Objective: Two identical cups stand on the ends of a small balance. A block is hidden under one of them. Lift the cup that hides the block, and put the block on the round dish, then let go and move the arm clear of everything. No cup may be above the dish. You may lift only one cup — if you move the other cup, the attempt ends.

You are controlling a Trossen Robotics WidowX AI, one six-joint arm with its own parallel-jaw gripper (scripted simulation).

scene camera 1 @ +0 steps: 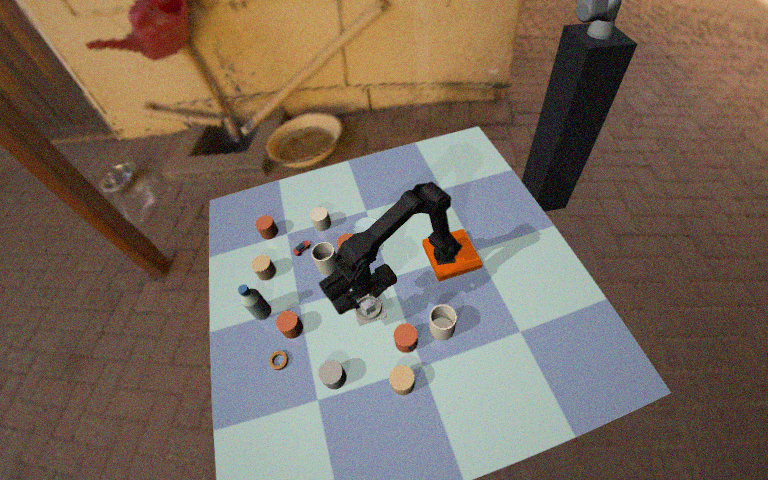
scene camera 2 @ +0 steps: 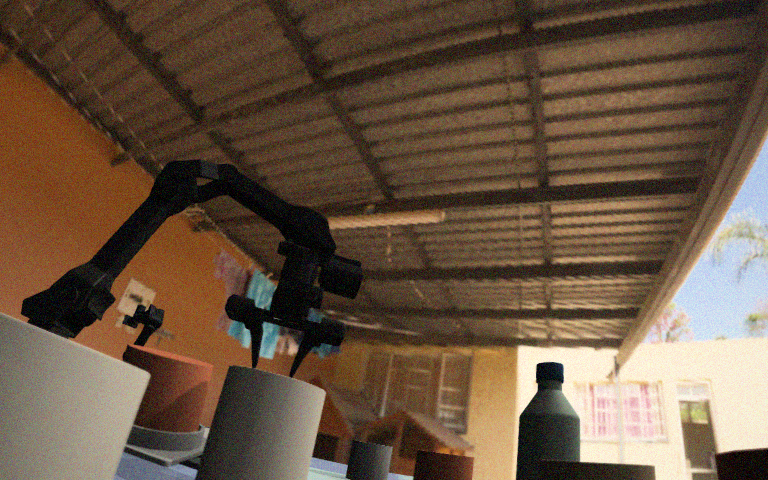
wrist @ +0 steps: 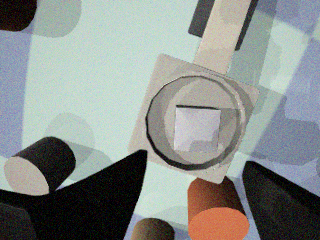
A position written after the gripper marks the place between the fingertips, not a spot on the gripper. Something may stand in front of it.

Note:
In view: the gripper point(scene camera 2: 271, 374), an orange cup point(scene camera 2: 173, 401), a pale grey block point(wrist: 197, 127) and a grey balance point(wrist: 203, 82).
The gripper also shows in scene camera 1 point(scene camera 1: 366, 301) and in the wrist view point(wrist: 195, 163).

